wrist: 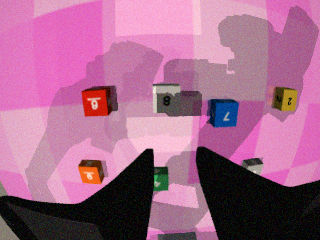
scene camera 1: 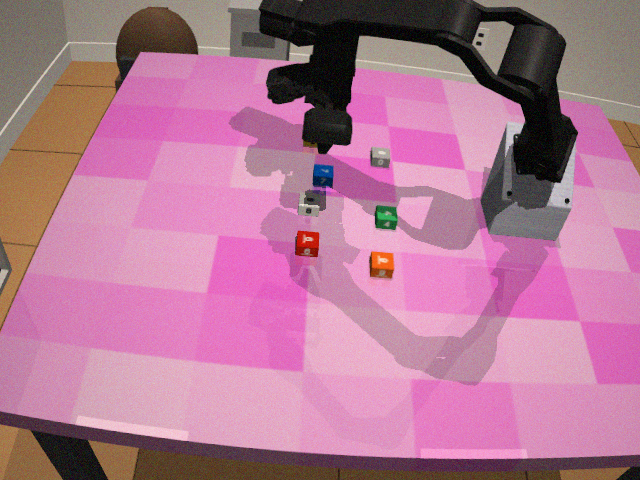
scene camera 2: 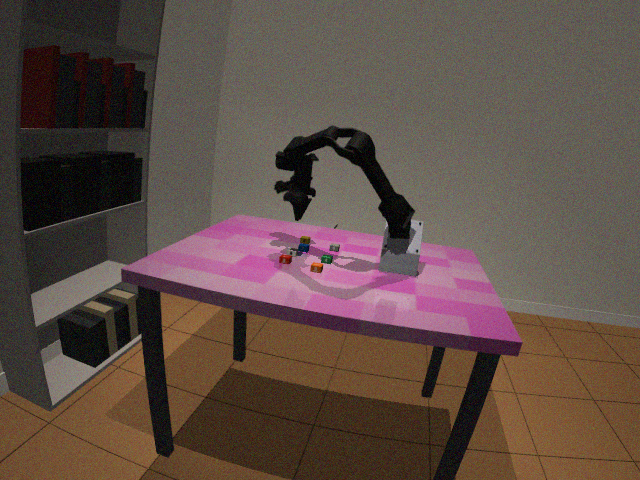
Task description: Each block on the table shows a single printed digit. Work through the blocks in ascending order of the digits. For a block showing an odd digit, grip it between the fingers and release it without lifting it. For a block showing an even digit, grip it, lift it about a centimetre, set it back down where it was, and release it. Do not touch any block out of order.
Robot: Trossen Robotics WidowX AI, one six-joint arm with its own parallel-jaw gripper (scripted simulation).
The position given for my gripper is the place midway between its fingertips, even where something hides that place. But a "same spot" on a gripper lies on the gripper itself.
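Labels:
You'd find my gripper in scene camera 2 [298,220], and it's there in scene camera 1 and the wrist view as well. On my gripper, [scene camera 1: 323,148] and [wrist: 152,172] are the same spot.

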